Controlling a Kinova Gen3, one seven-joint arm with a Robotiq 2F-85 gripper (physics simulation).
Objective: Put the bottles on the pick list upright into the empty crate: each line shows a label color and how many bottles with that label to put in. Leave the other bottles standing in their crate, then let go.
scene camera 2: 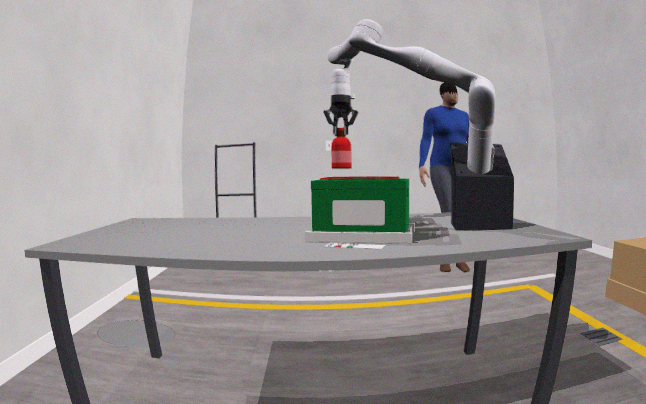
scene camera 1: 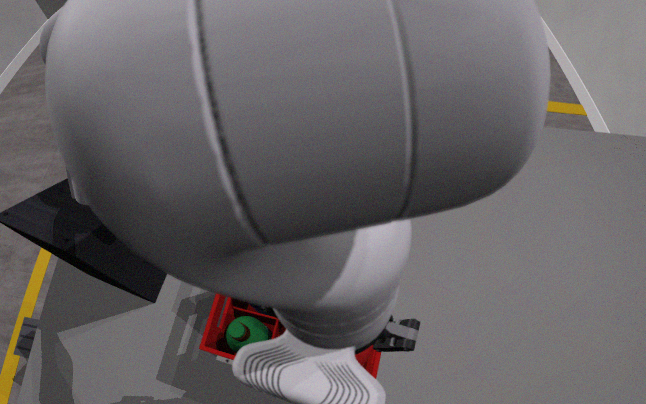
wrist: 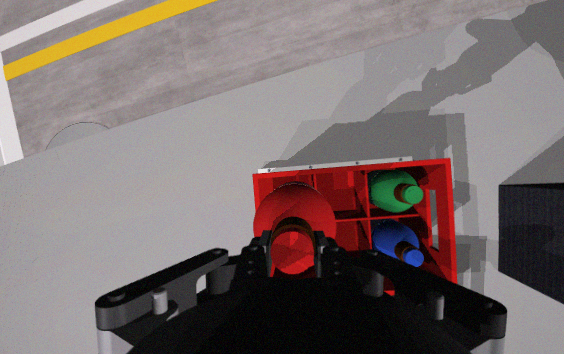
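Note:
My gripper is shut on the neck of a red bottle and holds it upright, its base above crate-rim height in scene view 2. The red crate lies below it in the wrist view. A green bottle and a blue bottle stand in separate compartments at its right end there. The green crate stands in front of the red one in scene view 2; its inside is hidden. The pick list shows red and green marks, too small to read. The arm hides much of scene view 1.
The green crate sits on a pale low base on the grey table. The black robot pedestal stands to the right. A person in blue stands behind the table, near a dark frame and cardboard boxes.

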